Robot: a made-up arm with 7 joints.
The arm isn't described. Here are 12 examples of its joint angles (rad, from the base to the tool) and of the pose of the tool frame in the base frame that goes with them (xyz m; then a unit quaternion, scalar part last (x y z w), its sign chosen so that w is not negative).
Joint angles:
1: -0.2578 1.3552 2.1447 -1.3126 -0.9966 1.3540 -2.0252
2: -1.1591 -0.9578 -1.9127 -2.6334 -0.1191 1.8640 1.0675
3: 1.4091 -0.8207 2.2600 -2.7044 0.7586 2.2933 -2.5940
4: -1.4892 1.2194 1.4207 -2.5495 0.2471 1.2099 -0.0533
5: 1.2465 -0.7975 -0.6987 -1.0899 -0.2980 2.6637 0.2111
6: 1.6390 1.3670 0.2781 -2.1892 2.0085 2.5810 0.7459
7: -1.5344 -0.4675 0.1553 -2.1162 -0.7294 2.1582 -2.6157
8: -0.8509 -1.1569 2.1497 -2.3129 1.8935 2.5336 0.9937
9: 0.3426 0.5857 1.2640 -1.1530 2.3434 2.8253 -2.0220
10: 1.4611 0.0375 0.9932 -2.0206 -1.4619 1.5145 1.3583
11: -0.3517 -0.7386 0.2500 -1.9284 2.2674 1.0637 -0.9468
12: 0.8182 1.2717 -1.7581 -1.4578 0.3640 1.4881 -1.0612
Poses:
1: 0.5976 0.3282 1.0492 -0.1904 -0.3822 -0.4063 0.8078
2: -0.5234 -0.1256 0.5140 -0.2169 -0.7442 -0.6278 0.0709
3: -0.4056 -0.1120 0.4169 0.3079 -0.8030 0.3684 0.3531
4: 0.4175 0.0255 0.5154 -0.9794 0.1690 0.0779 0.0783
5: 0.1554 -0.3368 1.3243 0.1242 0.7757 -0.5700 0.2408
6: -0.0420 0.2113 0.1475 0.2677 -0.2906 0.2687 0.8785
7: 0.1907 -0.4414 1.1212 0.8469 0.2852 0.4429 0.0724
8: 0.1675 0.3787 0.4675 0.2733 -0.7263 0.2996 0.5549
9: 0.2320 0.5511 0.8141 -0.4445 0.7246 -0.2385 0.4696
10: -0.4785 0.3389 0.7953 -0.0857 0.2244 -0.8975 0.3698
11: 0.3363 0.1159 1.1556 -0.4273 0.4065 -0.3345 0.7350
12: 0.7677 -0.1519 0.8416 0.5850 0.0338 0.5570 0.5886
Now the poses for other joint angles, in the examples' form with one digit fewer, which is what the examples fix.
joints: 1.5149 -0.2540 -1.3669 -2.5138 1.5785 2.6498 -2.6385
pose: 0.484 -0.075 0.631 -0.371 0.257 -0.834 0.319
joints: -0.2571 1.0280 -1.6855 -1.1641 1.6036 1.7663 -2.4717
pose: 0.272 -0.738 0.953 0.415 0.068 0.889 0.179
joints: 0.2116 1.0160 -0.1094 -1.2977 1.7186 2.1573 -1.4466
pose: 0.726 -0.017 0.326 -0.491 0.645 -0.564 0.158
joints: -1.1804 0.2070 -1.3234 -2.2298 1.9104 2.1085 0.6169
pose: -0.452 -0.313 0.666 0.670 0.587 0.424 0.165
